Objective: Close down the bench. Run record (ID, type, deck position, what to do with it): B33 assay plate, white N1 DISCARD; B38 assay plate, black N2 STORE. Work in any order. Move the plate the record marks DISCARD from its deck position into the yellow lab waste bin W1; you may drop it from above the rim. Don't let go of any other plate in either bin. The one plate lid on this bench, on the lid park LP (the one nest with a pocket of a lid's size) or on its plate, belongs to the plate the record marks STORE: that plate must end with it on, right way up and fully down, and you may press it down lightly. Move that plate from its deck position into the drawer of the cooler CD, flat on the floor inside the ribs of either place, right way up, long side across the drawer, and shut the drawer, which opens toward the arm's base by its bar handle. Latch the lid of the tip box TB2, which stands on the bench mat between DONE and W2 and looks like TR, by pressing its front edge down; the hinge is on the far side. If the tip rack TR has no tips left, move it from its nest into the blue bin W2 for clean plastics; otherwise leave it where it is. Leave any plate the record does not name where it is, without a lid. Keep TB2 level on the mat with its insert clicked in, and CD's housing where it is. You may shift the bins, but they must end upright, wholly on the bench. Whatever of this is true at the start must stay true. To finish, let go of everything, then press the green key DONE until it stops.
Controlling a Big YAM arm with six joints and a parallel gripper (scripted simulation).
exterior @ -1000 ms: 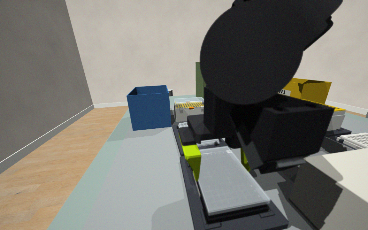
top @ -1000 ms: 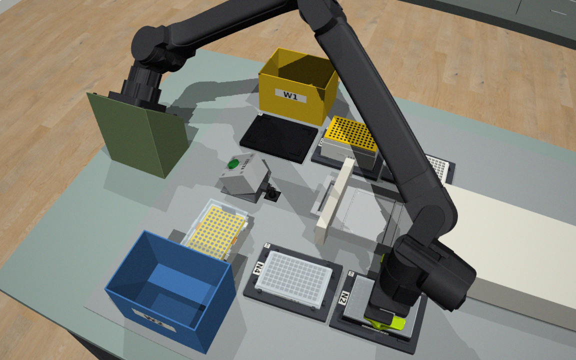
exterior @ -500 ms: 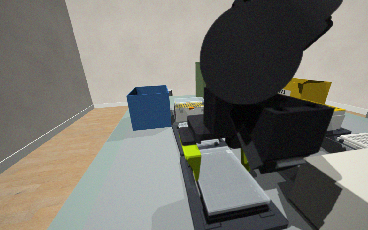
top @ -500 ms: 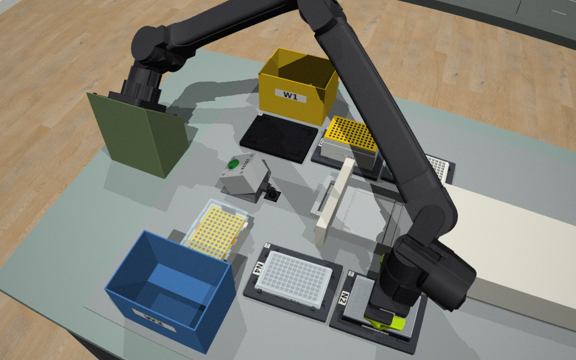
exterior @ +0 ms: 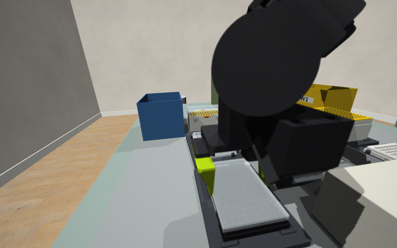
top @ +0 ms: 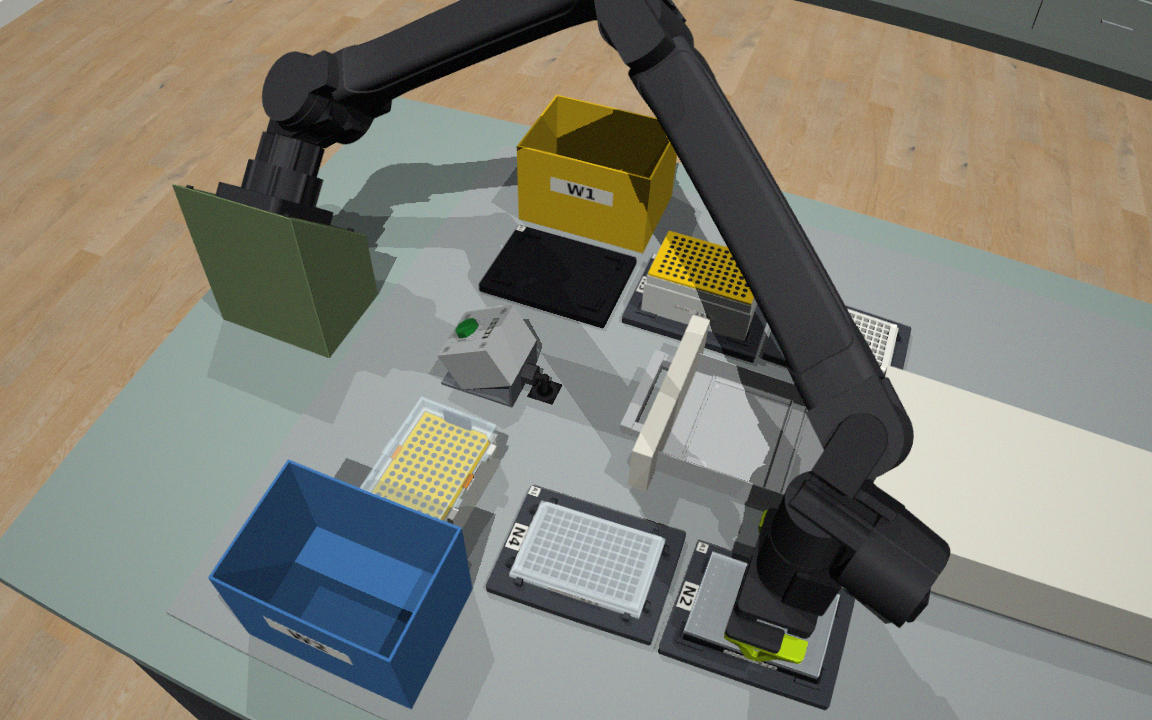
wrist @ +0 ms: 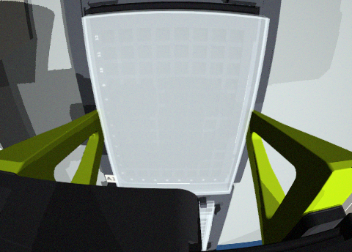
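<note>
My gripper is now 2 cm above the black plate. Round my hand: nest N2: 3 cm below; then plate lid: right at my hand; then clear plate: 17 cm behind, 2 cm below.
</note>
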